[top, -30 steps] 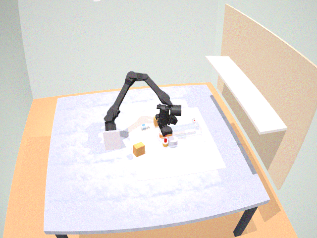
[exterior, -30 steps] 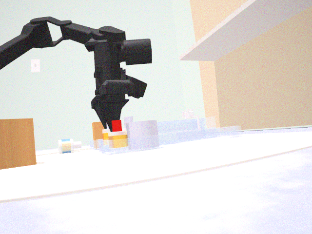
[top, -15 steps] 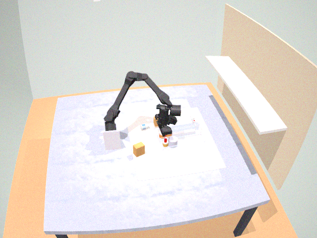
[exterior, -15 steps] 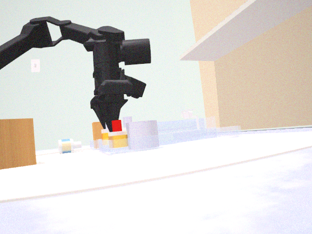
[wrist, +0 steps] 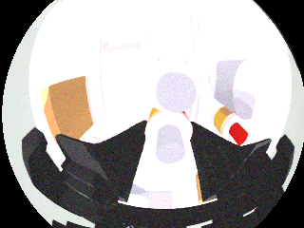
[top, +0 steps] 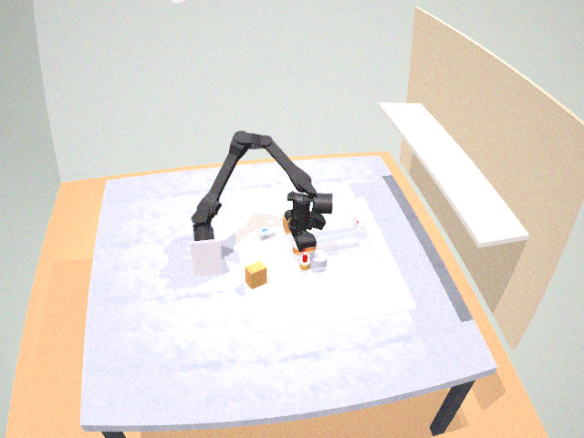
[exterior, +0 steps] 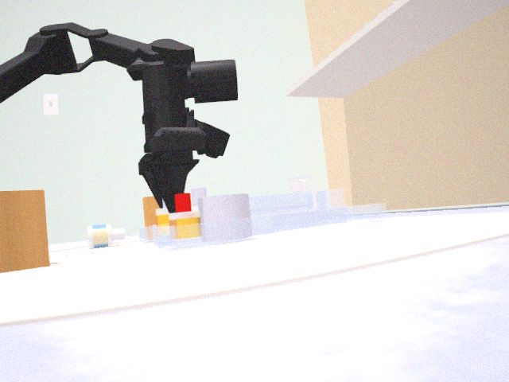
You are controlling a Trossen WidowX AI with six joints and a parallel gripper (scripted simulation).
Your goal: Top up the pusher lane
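My gripper tip is 6 cm short of the grey cylinder and 7 cm to the left of it. From my gripper tip the other things lie so: see-through sprung lane (14 cm ahead, 4 cm to the left, 1 cm below); then wall shelf (51 cm ahead, 1 cm to the left, 33 cm above).
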